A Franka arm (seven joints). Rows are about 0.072 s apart.
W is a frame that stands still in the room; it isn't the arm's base.
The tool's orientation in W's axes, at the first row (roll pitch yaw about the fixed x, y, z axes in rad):
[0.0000, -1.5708, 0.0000]
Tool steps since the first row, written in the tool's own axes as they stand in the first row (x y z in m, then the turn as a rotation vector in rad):
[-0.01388, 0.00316, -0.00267, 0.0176, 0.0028, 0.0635]
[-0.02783, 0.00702, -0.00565, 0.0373, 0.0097, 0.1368]
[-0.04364, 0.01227, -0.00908, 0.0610, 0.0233, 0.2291]
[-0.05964, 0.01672, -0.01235, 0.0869, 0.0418, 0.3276]
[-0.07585, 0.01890, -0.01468, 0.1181, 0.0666, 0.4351]
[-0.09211, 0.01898, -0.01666, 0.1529, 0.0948, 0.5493]
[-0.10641, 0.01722, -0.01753, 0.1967, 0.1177, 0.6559]
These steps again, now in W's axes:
[0.00267, 0.00316, -0.01388, -0.0635, 0.0028, 0.0176]
[0.00565, 0.00702, -0.02783, -0.1368, 0.0097, 0.0373]
[0.00908, 0.01227, -0.04364, -0.2291, 0.0233, 0.0610]
[0.01235, 0.01672, -0.05964, -0.3276, 0.0418, 0.0869]
[0.01468, 0.01890, -0.07585, -0.4351, 0.0666, 0.1181]
[0.01666, 0.01898, -0.09211, -0.5493, 0.0948, 0.1529]
[0.01753, 0.01722, -0.10641, -0.6559, 0.1177, 0.1967]

